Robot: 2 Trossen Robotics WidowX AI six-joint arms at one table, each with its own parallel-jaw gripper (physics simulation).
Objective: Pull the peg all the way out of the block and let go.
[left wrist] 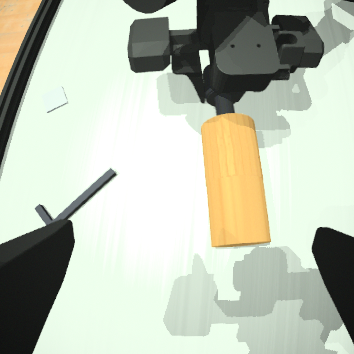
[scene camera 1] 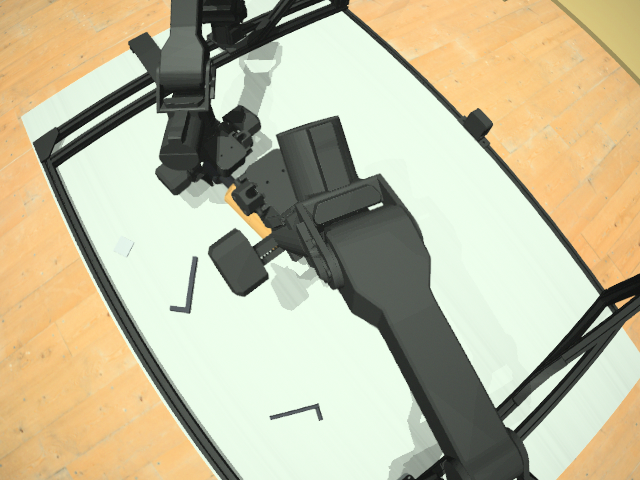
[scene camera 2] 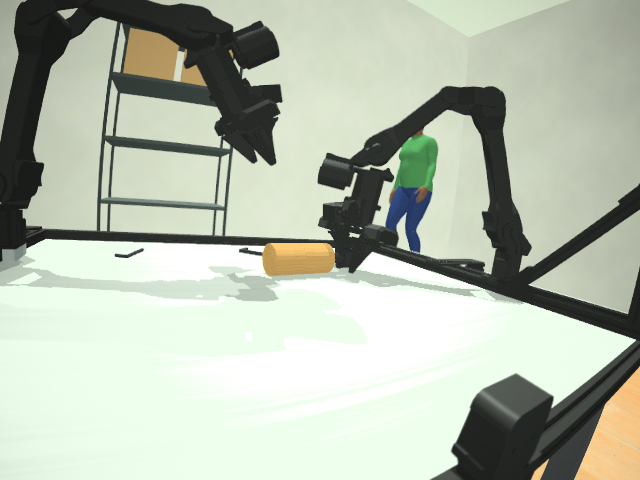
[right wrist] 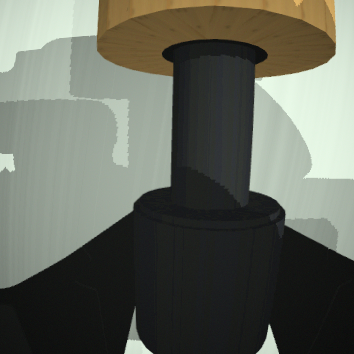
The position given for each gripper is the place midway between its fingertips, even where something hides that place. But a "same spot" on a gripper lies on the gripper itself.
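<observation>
The left gripper appears in the left wrist view [197, 237] and also in scene camera 1 and scene camera 2, while in the right wrist view it is out of frame. A single spot on this left gripper is found at [scene camera 1: 273, 254] and at [scene camera 2: 229, 123]. The right gripper can be seen in scene camera 1 [220, 177] and in the right wrist view [196, 222], as well as in the left wrist view and scene camera 2. On the right gripper, [left wrist: 185, 59] and [scene camera 2: 334, 228] are the same spot.
</observation>
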